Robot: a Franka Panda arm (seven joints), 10 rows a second.
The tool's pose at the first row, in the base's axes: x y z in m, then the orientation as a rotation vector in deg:
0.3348, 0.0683, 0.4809, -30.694, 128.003, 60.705
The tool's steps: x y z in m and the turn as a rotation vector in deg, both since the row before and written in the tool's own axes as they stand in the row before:
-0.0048, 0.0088, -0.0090, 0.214, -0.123, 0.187
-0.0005, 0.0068, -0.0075, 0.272, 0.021, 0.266
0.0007, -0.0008, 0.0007, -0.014, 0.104, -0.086
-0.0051, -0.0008, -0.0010, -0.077, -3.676, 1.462
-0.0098, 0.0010, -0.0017, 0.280, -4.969, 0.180
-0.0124, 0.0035, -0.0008, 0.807, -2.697, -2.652
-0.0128, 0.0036, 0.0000, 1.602, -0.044, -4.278
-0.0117, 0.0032, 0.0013, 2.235, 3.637, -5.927
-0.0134, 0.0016, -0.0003, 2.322, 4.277, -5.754
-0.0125, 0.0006, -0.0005, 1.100, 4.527, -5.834
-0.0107, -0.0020, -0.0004, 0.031, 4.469, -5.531
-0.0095, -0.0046, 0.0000, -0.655, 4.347, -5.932
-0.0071, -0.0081, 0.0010, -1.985, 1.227, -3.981
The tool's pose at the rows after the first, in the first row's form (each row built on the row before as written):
0.3301, 0.0669, 0.4935, -30.325, 128.077, 60.554
0.3239, 0.0651, 0.5013, -29.939, 128.338, 60.369
0.3241, 0.0651, 0.5000, -30.103, 128.381, 60.338
0.3280, 0.0643, 0.5035, -26.260, 125.825, 61.276
0.3339, 0.0638, 0.5115, -22.864, 121.671, 61.059
0.3402, 0.0648, 0.5227, -23.522, 118.571, 58.647
0.3464, 0.0664, 0.5343, -26.899, 117.447, 54.402
0.3522, 0.0694, 0.5446, -33.553, 118.930, 48.200
0.3587, 0.0718, 0.5562, -40.257, 120.702, 41.713
0.3648, 0.0748, 0.5667, -47.778, 121.981, 36.256
0.3715, 0.0770, 0.5750, -55.524, 122.825, 31.957
0.3795, 0.0786, 0.5817, -63.986, 122.871, 28.087
0.3895, 0.0787, 0.5858, -69.699, 121.181, 27.921

